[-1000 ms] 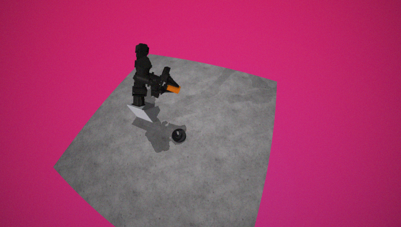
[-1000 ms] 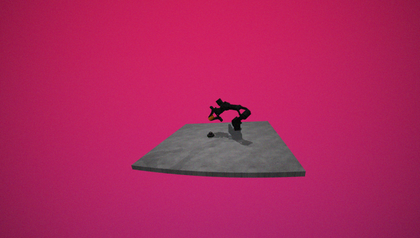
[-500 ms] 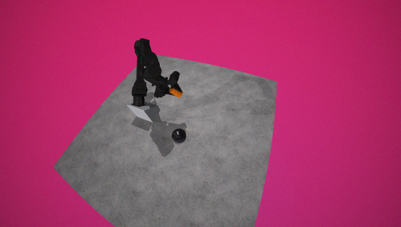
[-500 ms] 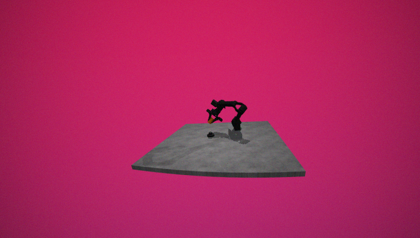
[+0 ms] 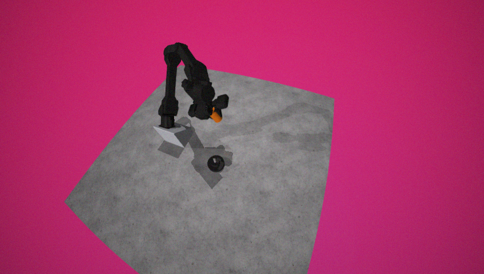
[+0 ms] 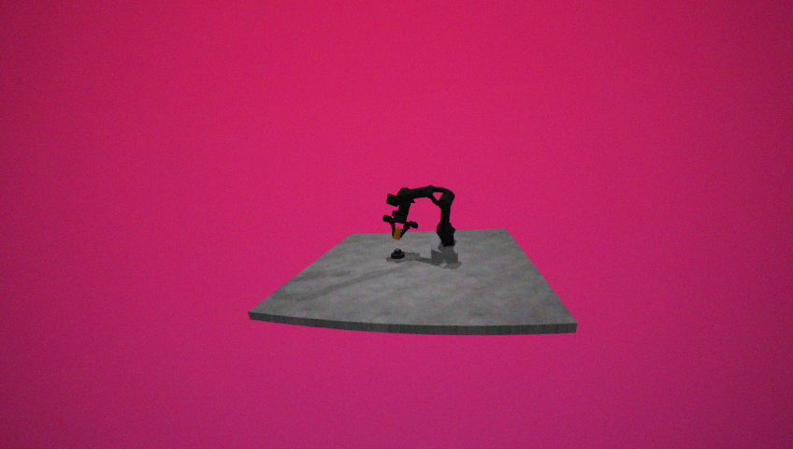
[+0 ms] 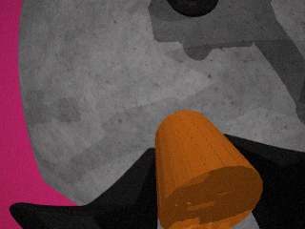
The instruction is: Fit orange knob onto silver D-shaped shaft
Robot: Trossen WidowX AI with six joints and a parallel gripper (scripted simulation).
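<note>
The orange knob is 30 mm above my gripper tip and 10 mm behind it. The rest, counted from my gripper tip: round dark pedestal 160 mm to the right, 140 mm below, 20 mm ahead.
</note>
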